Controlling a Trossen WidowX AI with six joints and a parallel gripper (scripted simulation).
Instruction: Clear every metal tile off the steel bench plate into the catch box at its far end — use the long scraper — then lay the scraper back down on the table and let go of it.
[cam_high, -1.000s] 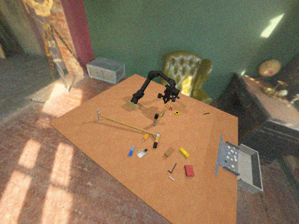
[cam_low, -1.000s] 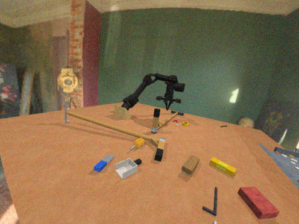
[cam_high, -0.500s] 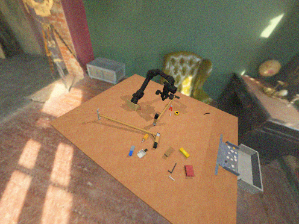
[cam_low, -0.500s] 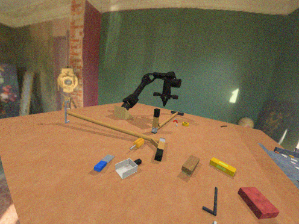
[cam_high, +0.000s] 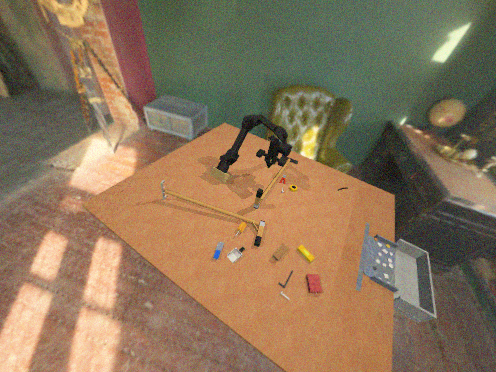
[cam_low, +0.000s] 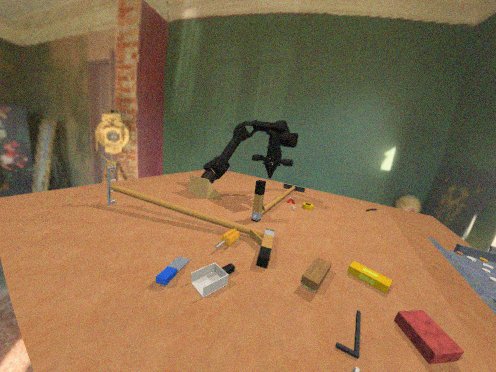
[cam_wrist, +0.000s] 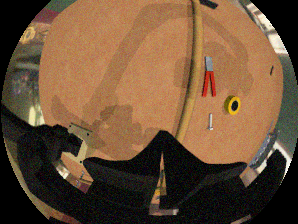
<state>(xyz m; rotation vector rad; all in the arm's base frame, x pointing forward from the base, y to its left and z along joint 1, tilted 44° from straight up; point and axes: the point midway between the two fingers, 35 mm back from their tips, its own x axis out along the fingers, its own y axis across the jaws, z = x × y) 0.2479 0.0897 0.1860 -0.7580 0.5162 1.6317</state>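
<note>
My gripper tip is 5 cm short of the long scraper, 5 cm above it and 4 cm to the right of it. From my gripper tip the other things lie so: wooden block (40 cm to the right, 36 cm ahead, 10 cm below); yellow level (46 cm ahead, 32 cm to the right, 10 cm below); yellow tape roll (19 cm ahead, 10 cm below, 7 cm to the left).
</note>
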